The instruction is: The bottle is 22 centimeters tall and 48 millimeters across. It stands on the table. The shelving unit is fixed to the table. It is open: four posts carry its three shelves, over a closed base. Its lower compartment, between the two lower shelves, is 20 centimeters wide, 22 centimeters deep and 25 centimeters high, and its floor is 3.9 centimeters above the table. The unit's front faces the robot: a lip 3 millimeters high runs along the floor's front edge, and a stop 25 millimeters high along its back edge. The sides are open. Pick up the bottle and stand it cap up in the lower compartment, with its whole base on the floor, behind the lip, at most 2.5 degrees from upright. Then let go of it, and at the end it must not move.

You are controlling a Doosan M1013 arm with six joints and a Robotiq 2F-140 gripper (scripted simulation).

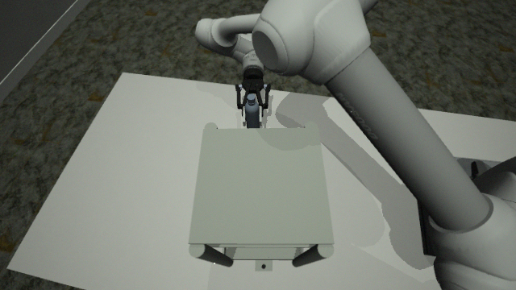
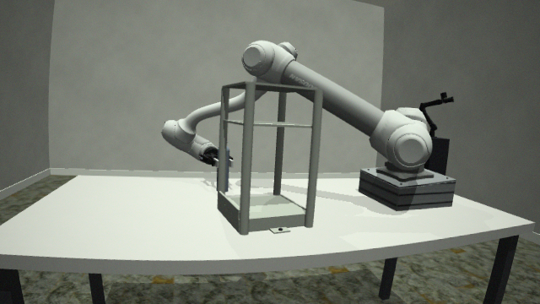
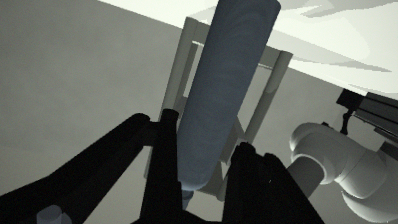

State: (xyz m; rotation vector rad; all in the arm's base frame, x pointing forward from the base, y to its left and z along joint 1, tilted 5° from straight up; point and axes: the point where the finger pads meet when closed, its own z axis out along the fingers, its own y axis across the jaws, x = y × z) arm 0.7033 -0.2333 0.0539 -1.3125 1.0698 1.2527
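Right now my hand is 33 cm to the right of the shelving unit, 8 cm below it and 7 cm past it.
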